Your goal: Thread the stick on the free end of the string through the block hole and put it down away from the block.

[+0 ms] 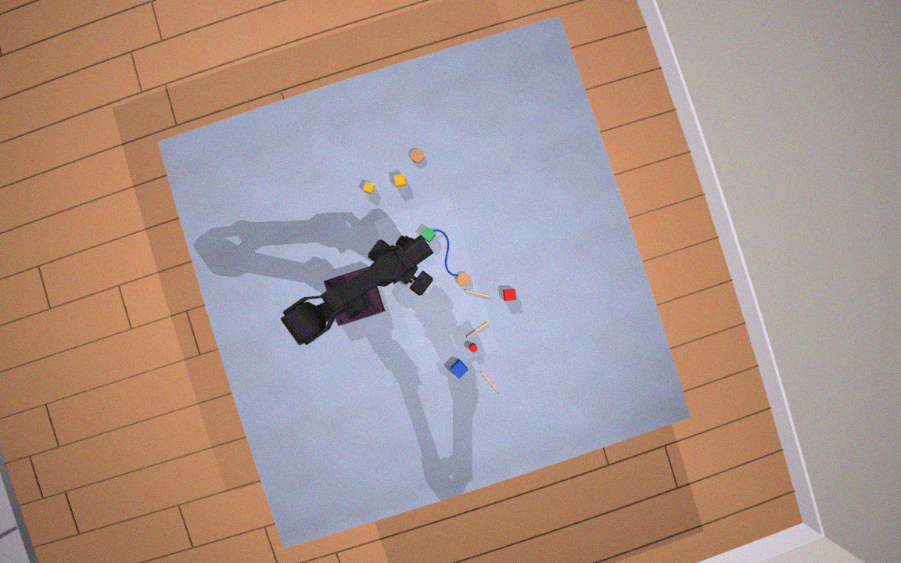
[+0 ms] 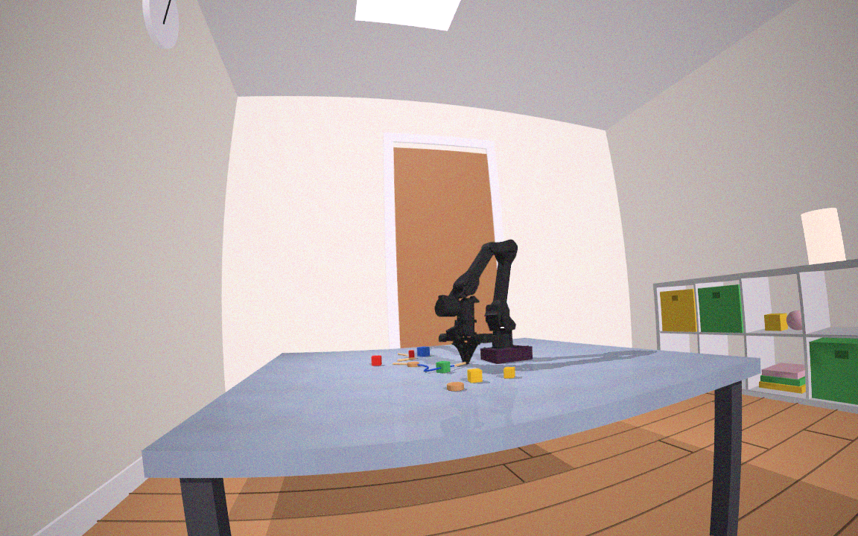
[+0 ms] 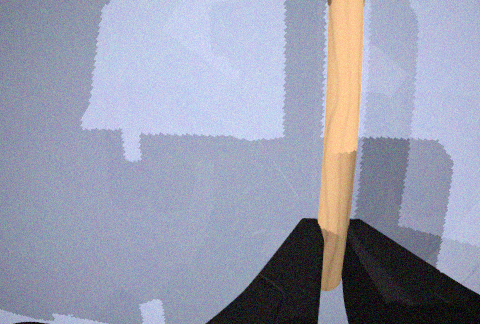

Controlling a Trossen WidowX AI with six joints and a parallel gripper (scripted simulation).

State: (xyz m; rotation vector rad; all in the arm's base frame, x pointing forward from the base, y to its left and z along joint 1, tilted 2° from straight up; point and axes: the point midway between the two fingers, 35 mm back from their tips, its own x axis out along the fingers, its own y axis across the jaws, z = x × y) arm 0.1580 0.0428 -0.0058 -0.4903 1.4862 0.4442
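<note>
The thin wooden stick lies 30 mm ahead of my gripper tip, 20 mm to the left of it and 10 mm above it. From my gripper tip the other things lie so: green block: 100 mm ahead, 70 mm to the left, 10 mm above; then red cube: 270 mm ahead, 180 mm to the right, 10 mm above; then round wooden button: 160 mm ahead, 90 mm to the right.
</note>
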